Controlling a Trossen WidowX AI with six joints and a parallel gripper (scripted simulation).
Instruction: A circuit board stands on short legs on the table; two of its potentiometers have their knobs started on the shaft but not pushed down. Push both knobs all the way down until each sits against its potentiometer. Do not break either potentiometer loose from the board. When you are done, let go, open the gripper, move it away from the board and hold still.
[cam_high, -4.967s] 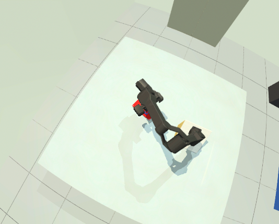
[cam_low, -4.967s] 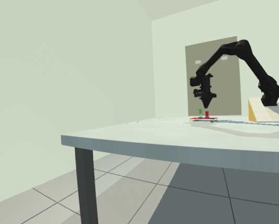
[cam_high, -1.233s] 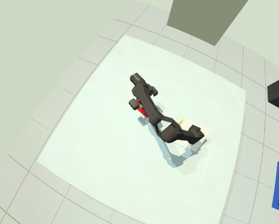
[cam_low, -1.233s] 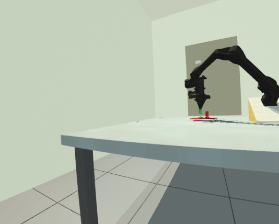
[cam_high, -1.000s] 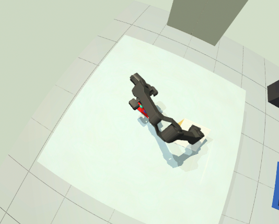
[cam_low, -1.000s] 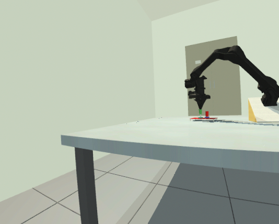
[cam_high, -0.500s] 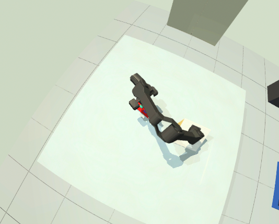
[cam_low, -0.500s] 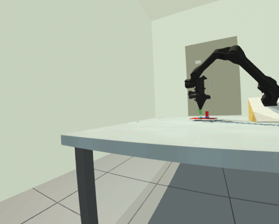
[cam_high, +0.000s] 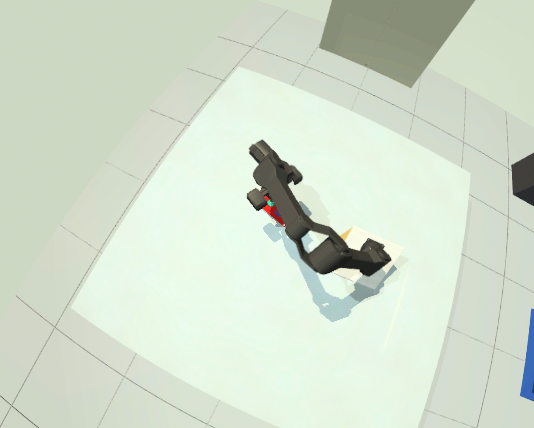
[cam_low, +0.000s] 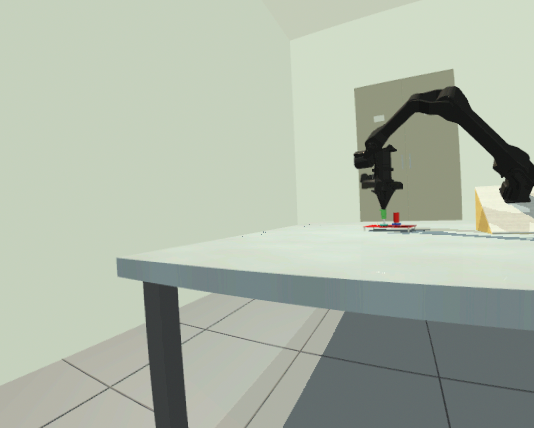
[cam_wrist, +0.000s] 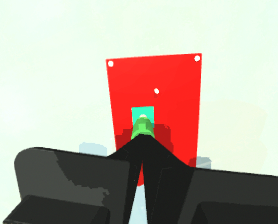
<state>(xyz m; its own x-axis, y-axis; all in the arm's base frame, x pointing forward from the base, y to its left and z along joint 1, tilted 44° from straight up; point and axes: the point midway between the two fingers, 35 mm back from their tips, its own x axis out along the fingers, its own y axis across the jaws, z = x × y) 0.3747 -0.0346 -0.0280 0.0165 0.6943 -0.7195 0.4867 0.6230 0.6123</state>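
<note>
Right now the green knob is 1 cm below my gripper tip. Also, from my gripper tip: red knob: 4 cm behind, 2 cm to the left, 3 cm below.
</note>
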